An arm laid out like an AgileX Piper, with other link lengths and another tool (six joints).
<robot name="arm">
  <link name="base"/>
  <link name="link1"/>
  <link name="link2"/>
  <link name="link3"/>
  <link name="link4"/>
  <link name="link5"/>
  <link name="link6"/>
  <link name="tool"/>
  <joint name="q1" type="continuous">
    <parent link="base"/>
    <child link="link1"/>
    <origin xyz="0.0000 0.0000 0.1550" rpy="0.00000 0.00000 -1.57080"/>
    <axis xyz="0 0 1"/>
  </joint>
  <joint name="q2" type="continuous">
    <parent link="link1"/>
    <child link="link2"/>
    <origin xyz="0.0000 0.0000 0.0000" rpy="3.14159 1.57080 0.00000"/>
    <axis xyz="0 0 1"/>
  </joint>
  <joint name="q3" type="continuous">
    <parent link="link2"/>
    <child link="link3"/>
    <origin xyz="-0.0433 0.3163 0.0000" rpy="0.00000 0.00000 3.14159"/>
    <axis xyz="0 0 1"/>
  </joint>
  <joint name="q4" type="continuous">
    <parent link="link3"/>
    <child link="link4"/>
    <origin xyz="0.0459 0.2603 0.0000" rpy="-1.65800 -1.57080 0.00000"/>
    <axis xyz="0 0 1"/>
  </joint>
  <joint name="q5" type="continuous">
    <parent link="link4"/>
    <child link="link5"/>
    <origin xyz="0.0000 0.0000 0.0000" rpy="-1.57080 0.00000 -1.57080"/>
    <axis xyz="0 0 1"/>
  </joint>
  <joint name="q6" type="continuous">
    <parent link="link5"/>
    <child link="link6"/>
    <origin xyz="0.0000 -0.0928 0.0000" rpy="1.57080 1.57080 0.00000"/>
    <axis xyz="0 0 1"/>
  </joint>
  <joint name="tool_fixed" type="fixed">
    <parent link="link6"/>
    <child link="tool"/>
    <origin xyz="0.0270 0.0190 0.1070" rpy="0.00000 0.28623 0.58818"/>
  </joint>
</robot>
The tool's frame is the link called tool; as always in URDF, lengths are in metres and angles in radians. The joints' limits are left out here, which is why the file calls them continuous.
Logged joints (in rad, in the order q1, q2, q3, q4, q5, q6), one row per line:
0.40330, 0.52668, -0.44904, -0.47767, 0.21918, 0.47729
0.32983, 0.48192, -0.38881, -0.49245, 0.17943, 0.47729
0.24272, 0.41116, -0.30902, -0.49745, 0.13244, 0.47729
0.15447, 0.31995, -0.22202, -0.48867, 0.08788, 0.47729
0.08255, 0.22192, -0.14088, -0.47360, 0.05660, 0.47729
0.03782, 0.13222, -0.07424, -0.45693, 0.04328, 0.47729
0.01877, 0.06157, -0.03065, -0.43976, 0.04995, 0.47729
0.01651, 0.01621, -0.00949, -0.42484, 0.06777, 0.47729
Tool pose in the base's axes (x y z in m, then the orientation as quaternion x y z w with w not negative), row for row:
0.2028, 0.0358, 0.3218, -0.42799, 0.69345, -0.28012, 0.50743
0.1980, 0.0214, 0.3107, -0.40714, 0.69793, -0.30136, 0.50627
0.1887, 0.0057, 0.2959, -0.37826, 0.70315, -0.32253, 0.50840
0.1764, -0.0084, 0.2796, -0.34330, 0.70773, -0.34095, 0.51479
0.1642, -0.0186, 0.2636, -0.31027, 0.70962, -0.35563, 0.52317
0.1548, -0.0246, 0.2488, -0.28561, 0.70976, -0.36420, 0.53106
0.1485, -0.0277, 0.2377, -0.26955, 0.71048, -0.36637, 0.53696
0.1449, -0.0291, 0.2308, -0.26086, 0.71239, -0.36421, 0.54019
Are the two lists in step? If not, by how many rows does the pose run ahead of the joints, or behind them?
They are in step.
